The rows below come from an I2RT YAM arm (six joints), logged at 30 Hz.
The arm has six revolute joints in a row. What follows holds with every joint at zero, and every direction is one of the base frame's.
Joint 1 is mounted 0.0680 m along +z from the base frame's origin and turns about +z.
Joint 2 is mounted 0.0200 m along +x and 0.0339 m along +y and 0.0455 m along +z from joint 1 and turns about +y.
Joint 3 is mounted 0.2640 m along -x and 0.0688 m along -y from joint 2 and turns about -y.
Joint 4 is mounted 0.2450 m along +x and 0.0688 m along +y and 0.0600 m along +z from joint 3 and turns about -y.
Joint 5 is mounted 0.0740 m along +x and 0.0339 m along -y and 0.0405 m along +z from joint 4 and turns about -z.
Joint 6 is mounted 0.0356 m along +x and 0.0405 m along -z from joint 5 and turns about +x.
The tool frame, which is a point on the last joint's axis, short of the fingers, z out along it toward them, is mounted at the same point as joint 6; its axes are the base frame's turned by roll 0.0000, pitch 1.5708 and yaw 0.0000 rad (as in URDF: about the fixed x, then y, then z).
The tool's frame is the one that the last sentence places.
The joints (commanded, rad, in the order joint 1, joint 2, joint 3, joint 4, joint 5, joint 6), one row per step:
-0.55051, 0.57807, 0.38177, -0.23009, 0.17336, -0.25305
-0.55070, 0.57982, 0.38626, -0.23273, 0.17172, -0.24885
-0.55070, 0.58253, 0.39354, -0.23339, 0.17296, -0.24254
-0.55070, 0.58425, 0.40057, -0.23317, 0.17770, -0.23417
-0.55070, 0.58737, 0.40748, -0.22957, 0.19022, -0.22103
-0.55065, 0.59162, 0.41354, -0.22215, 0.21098, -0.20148
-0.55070, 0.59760, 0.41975, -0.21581, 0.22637, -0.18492
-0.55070, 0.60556, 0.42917, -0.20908, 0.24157, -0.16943
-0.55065, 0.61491, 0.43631, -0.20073, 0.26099, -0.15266
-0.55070, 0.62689, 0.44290, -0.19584, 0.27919, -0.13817
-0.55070, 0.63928, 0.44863, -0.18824, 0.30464, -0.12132
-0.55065, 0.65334, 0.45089, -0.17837, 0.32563, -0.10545
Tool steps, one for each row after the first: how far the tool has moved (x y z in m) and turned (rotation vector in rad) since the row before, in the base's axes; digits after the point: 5 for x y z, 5 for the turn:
0.00021, -0.00010, 0.00108, 0.00336, -0.00303, -0.00041
0.00041, -0.00030, 0.00214, 0.00178, -0.00695, -0.00369
0.00025, -0.00035, 0.00228, 0.00111, -0.00888, -0.00769
0.00032, -0.00071, 0.00241, 0.00067, -0.01191, -0.01665
0.00036, -0.00106, 0.00237, 0.00117, -0.01612, -0.02658
0.00061, -0.00101, 0.00207, 0.00232, -0.01335, -0.02049
0.00091, -0.00117, 0.00297, 0.00079, -0.01431, -0.01978
0.00097, -0.00137, 0.00215, 0.00127, -0.01288, -0.02403
0.00115, -0.00145, 0.00123, 0.00355, -0.00613, -0.02213
0.00110, -0.00169, 0.00115, 0.00171, -0.00785, -0.02962
0.00140, -0.00168, -0.00012, 0.00375, -0.00581, -0.02504

